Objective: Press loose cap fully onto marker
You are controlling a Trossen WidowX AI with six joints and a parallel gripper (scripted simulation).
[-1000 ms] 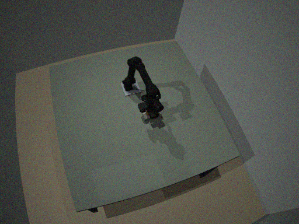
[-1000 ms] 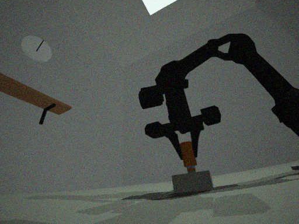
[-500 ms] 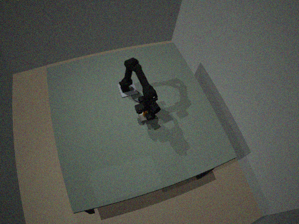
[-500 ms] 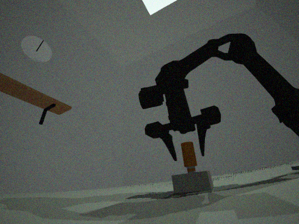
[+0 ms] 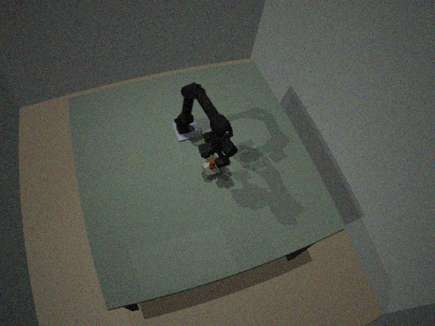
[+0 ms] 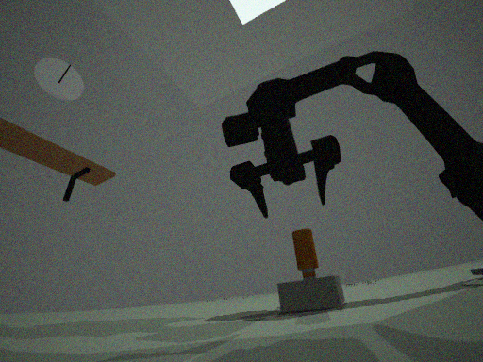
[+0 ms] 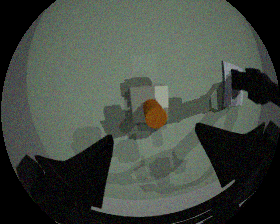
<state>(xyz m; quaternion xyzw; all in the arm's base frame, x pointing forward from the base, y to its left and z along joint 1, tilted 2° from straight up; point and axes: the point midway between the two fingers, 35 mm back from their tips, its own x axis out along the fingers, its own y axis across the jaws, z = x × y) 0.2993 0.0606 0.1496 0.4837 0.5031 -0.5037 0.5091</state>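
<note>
My gripper tip is now 6 cm above the orange cap. The rest, counted from my gripper tip: grey holder block (12 cm below).
</note>
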